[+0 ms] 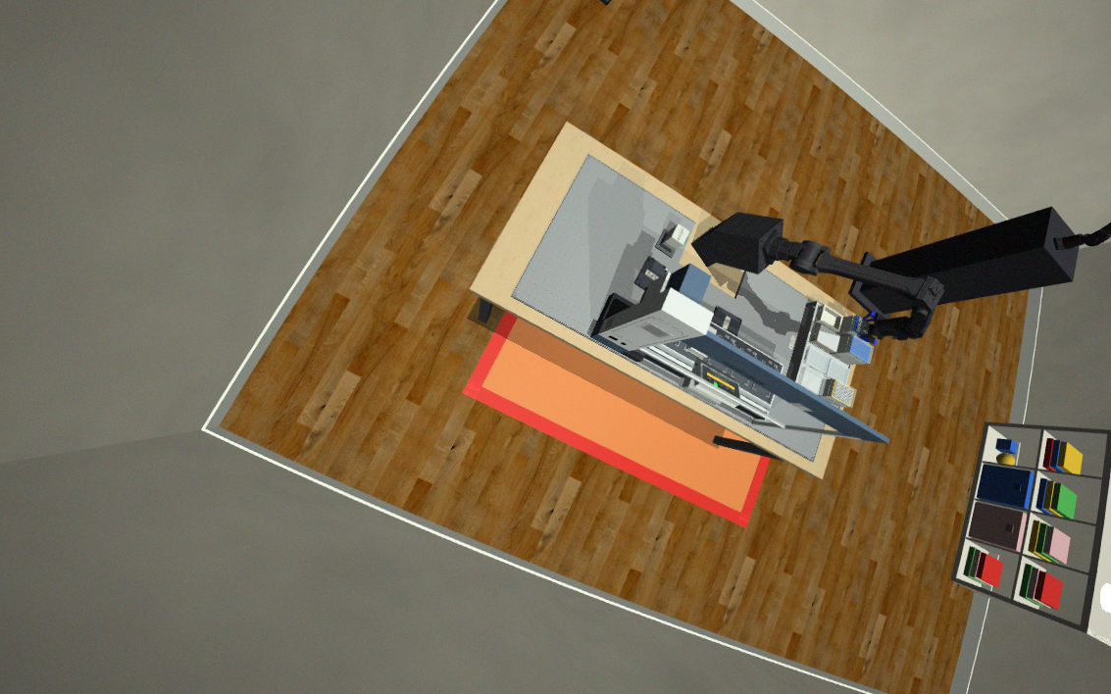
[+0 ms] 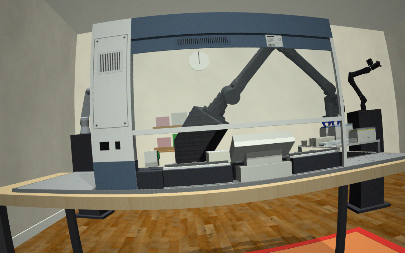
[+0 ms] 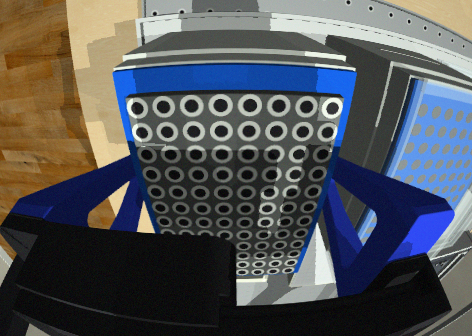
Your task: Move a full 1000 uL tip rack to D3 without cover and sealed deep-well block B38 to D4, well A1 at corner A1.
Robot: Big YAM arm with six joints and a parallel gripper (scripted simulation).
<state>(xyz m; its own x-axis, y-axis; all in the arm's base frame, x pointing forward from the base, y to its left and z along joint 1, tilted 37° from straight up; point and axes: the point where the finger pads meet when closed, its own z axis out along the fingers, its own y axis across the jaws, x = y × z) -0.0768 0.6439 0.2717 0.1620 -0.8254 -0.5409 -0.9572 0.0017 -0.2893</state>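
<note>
The blue tip rack lies 10 mm ahead of my hand and 10 mm to the right of it. Also, from my hand: shelf label: 200 mm ahead, 200 mm to the right, 130 mm below; then pale reservoir: 20 mm ahead, 130 mm to the right, 60 mm below; then shelf: 170 mm ahead, 40 mm to the right, 70 mm below.
</note>
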